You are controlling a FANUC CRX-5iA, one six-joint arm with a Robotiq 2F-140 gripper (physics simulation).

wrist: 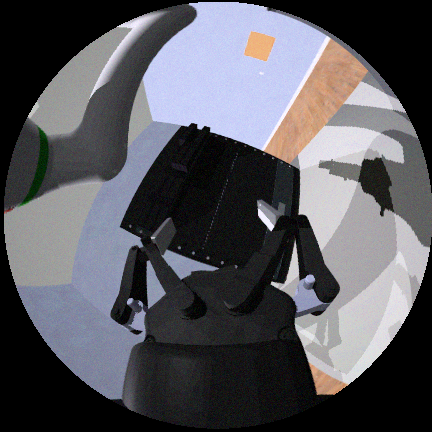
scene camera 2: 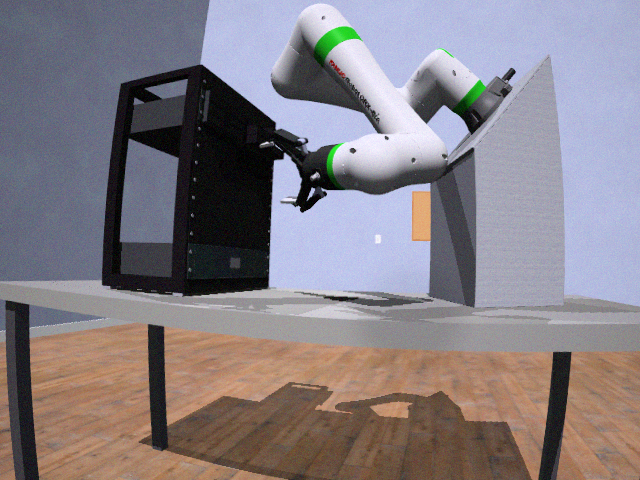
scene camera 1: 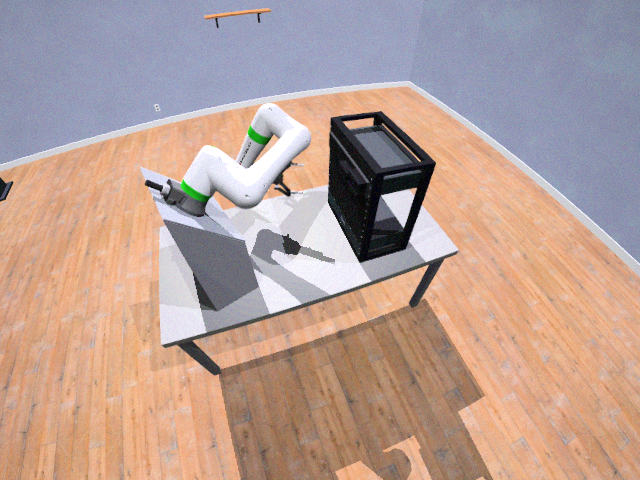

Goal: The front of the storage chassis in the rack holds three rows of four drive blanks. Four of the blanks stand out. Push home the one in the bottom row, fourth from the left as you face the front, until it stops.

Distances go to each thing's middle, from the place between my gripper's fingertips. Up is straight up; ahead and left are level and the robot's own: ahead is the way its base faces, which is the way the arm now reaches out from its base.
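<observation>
From my hand, black rack [scene camera 2: 222, 220]: 10 mm below, 280 mm ahead, 200 mm to the right.
</observation>
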